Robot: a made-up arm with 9 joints.
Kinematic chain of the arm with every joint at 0, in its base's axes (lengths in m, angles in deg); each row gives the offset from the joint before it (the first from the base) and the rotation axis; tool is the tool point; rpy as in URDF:
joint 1: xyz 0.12 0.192 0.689 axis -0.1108 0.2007 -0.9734
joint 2: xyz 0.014 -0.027 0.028 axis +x
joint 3: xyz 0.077 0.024 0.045 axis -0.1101 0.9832 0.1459
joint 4: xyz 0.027 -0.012 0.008 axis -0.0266 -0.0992 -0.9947
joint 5: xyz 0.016 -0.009 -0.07 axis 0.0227 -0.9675 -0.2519
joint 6: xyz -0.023 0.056 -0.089 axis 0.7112 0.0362 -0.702
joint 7: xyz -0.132 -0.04 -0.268 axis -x
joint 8: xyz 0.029 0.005 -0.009 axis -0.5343 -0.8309 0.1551
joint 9: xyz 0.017 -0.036 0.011 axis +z
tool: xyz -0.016 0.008 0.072 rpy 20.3 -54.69 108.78
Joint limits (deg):
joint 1: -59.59..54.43
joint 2: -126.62..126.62
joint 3: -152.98..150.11
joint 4: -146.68..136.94
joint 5: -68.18..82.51
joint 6: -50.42..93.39
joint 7: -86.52..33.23
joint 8: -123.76..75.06
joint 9: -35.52..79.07
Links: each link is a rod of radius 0.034 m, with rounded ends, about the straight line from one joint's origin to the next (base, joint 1, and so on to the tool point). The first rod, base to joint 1, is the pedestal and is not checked.
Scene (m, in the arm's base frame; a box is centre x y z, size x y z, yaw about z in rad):
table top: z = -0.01
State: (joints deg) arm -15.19 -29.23 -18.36 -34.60 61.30 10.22 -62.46 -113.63 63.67
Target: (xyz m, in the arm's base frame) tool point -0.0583 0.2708 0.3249
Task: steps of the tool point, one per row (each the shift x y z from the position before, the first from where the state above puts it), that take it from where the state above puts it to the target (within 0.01 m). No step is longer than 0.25 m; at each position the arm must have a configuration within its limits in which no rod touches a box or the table.
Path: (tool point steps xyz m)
1: -0.1942 -0.0251 -0.1368
2: -0.2306 -0.0471 -0.0324
3: -0.2109 -0.0640 0.0742

